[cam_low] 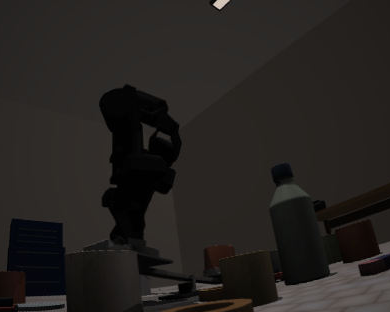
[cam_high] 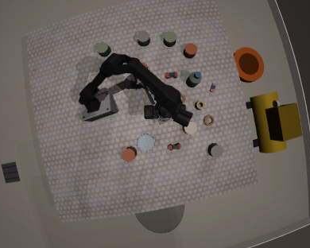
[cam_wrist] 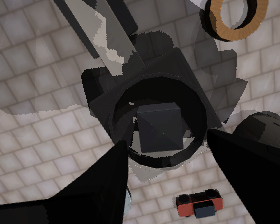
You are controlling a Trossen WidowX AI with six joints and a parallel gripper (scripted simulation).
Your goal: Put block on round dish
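My gripper tip is 130 mm past the pale blue round dish, 130 mm to the left of it and 110 mm above it. From my gripper tip the other things lie so: bottle (200 mm ahead, 140 mm to the left); cream cylinder (130 mm ahead, 90 mm to the right, 70 mm below); orange cup (230 mm behind, 190 mm to the right, 70 mm below).
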